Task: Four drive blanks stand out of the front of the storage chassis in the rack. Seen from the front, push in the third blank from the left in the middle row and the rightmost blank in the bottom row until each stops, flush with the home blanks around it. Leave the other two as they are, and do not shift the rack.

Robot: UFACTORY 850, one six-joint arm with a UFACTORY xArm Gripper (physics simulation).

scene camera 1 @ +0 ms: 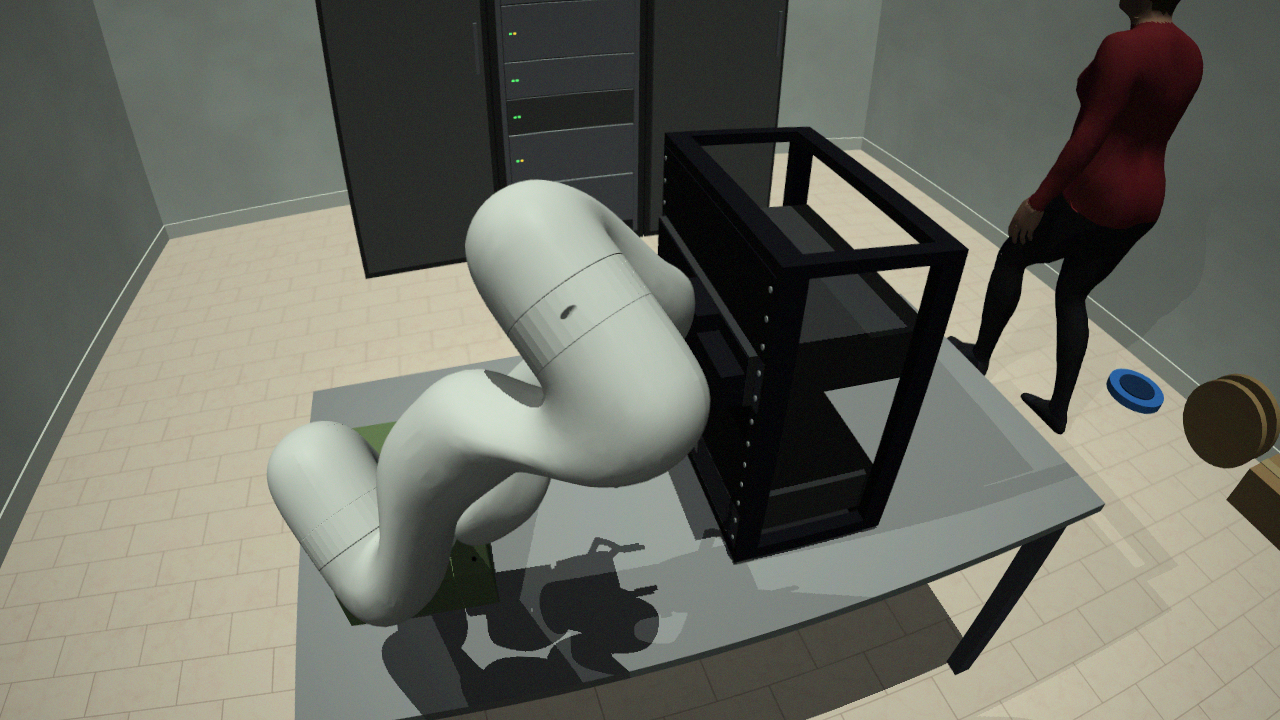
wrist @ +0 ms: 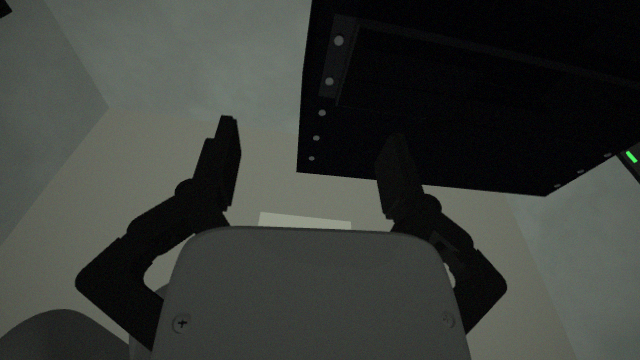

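Note:
The black rack [scene camera 1: 859, 262] [wrist: 311, 125] stands upright on the table, with the storage chassis [scene camera 1: 850, 358] inside it. In the wrist view the rack's dark face fills the upper right, with a column of pale screws along its left edge. The drive blanks cannot be made out: the face is nearly black there, and the arm covers part of the front in the scene view. My gripper [wrist: 313, 141] is open with nothing between its fingers. In the wrist view its right finger overlaps the rack's dark face and its left finger lies left of it. The arm hides the gripper in the scene view.
The white arm [scene camera 1: 608, 376] bends over the grey table [scene camera 1: 975, 501] close to the rack's front. A green base plate [scene camera 1: 474, 582] lies under it. Dark cabinets [scene camera 1: 411, 134] stand behind. A person in red [scene camera 1: 1132, 125] stands beyond the table's far right side.

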